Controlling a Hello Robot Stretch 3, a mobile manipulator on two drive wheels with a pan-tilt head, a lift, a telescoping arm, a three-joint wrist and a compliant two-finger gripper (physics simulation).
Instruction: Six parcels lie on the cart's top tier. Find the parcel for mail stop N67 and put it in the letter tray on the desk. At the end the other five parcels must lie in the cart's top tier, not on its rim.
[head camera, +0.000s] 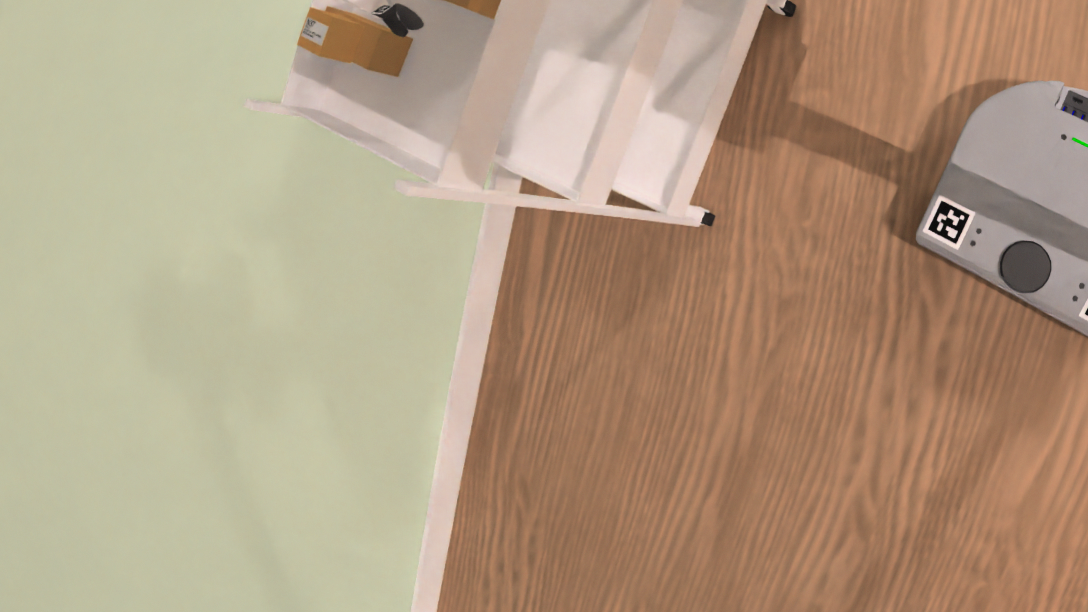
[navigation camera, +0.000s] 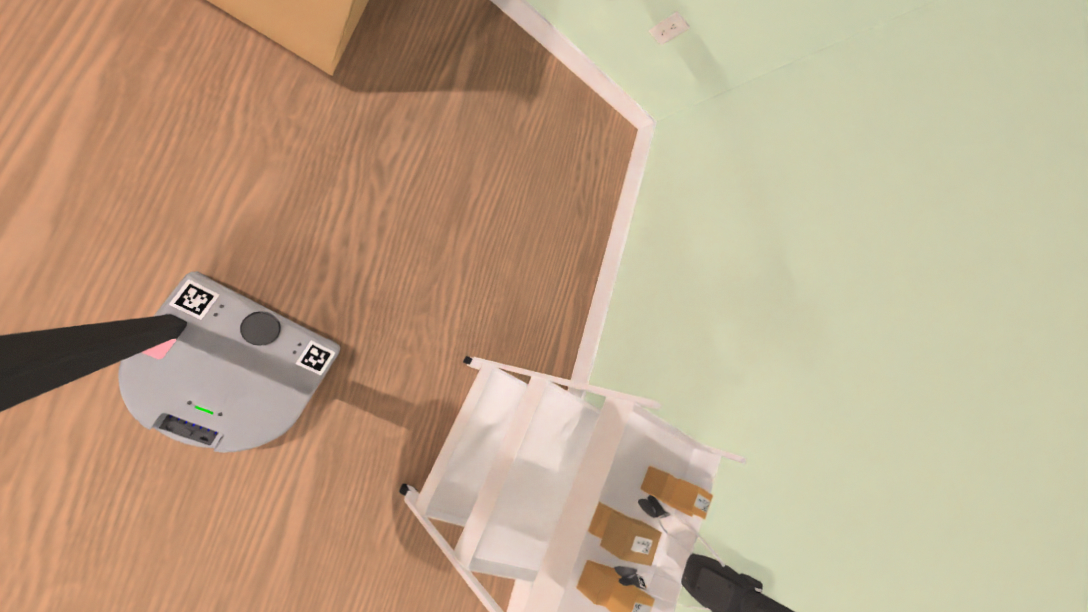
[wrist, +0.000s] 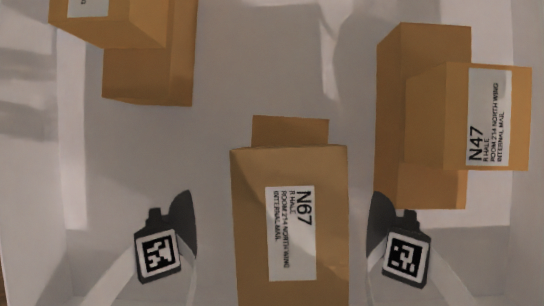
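Seen in the pictures: gripper, between the fingertips: (navigation camera: 629, 533); robot's base, origin of its link: (head camera: 1023, 265) (navigation camera: 259, 326).
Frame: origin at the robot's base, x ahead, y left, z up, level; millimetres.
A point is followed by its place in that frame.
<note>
The N67 parcel (wrist: 252, 225) (navigation camera: 636, 530) @[x -8, y -627, z 765 mm] is a brown box with a white label, lying over another brown box (wrist: 290, 131) on the cart's white top tier (wrist: 225, 75) (head camera: 433, 95) @[x 113, y -662, z 663 mm] (navigation camera: 655, 450) @[x 145, y -736, z 663 mm]. My gripper (wrist: 281, 215) @[x -22, y -656, z 732 mm] (navigation camera: 641, 541) @[x -22, y -656, z 732 mm] is open, its black fingertips on either side of the N67 parcel with gaps on both sides. The parcel's near end is cut off in the wrist view. The N47 parcel (wrist: 425, 110) lies over another box (wrist: 432, 40) beside the right fingertip. Two more boxes are stacked at the upper left, the upper one (wrist: 145, 20) partly cut off. The desk and letter tray do not show.
The cart's raised rim (wrist: 30, 200) surrounds the top tier. Its lower tiers (navigation camera: 505, 494) @[x -88, y -619, z 398 mm] (head camera: 563, 114) @[x 94, y -664, z 398 mm] face my round grey base (navigation camera: 228, 380) @[x -119, y -6, z 159 mm] (head camera: 1011, 175) @[x -104, y -76, z 160 mm]. A green wall (navigation camera: 874, 266) @[x 726, y -913, z 927 mm] (head camera: 190, 380) @[x 670, y -924, z 740 mm] stands close behind the cart. A large tan box-shaped object (navigation camera: 304, 26) @[x 598, y 276, z 241 mm] stands at the navigation view's top.
</note>
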